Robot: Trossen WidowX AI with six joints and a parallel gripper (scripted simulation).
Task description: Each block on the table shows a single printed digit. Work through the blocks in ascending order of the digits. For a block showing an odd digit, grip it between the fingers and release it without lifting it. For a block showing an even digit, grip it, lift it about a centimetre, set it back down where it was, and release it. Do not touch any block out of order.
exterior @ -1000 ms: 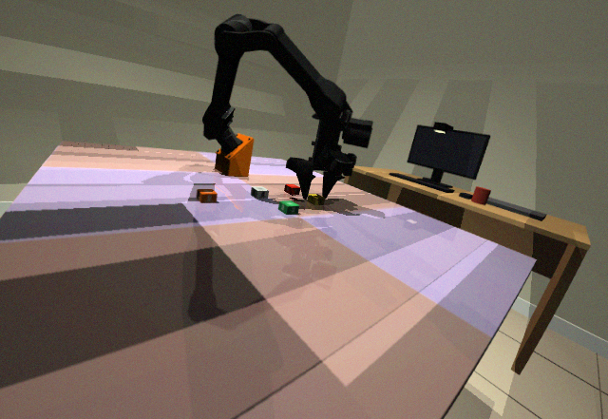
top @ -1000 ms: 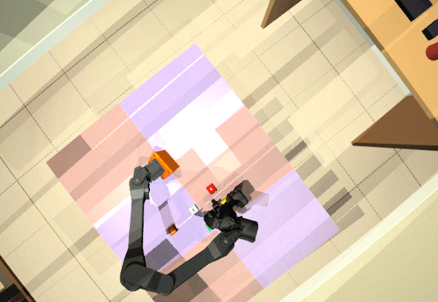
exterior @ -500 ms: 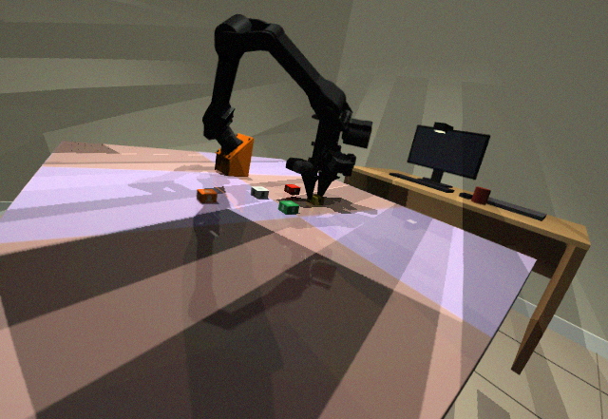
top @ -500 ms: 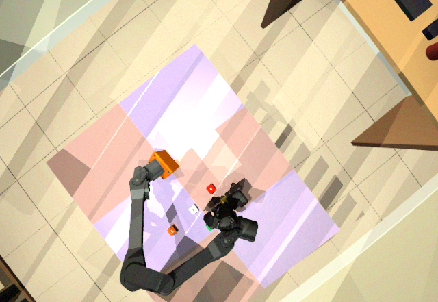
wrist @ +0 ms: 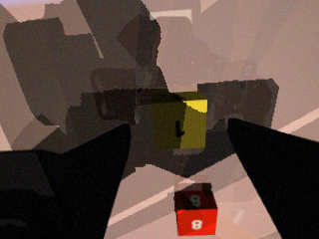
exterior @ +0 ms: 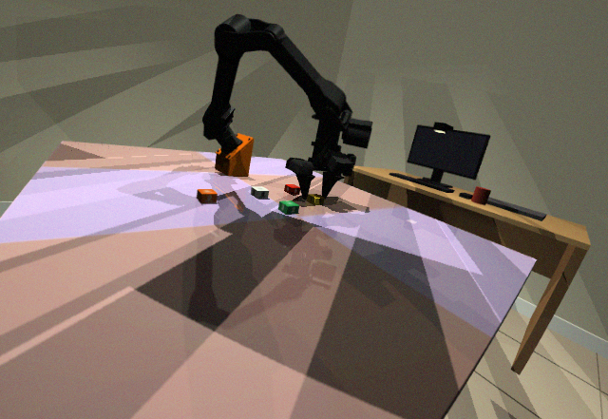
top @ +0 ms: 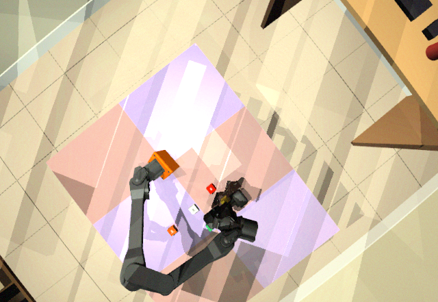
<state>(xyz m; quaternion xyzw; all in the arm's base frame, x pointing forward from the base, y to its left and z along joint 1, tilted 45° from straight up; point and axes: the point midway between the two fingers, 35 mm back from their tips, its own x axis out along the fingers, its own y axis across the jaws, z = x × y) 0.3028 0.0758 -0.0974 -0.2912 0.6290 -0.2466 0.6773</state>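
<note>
My gripper tip is now 10 mm short of the yellow block. From my gripper tip the other things lie so: green block 120 mm to the right, 50 mm ahead; red block 80 mm behind, 20 mm to the right; white block 130 mm to the right, 50 mm behind.
</note>
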